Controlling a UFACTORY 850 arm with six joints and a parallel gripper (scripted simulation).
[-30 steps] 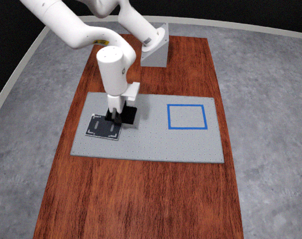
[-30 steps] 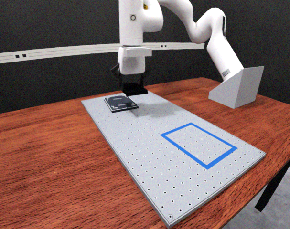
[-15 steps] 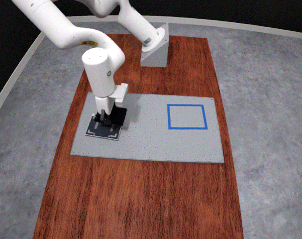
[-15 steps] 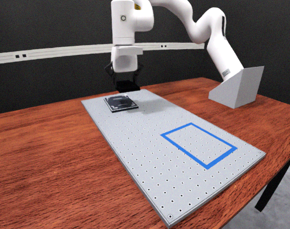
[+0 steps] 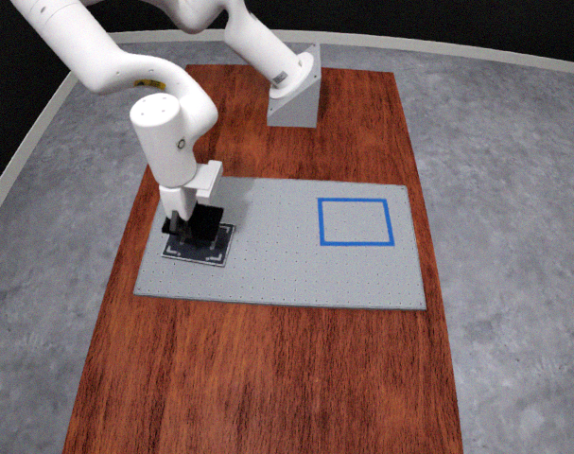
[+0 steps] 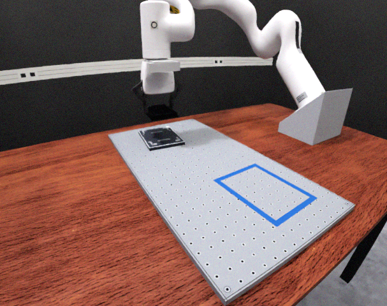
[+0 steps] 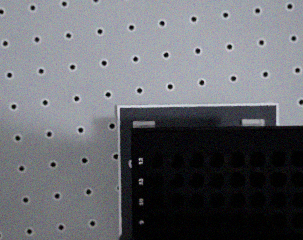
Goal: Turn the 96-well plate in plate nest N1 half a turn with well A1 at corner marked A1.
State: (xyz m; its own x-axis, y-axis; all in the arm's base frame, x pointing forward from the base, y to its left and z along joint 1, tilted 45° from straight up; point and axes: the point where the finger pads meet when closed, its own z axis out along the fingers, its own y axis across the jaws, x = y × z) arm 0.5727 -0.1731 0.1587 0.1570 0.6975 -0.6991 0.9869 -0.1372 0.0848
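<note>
The black 96-well plate lies 1 cm below my hand. From my hand the other things lie so: dark plate nest N1 (10 cm below).
</note>
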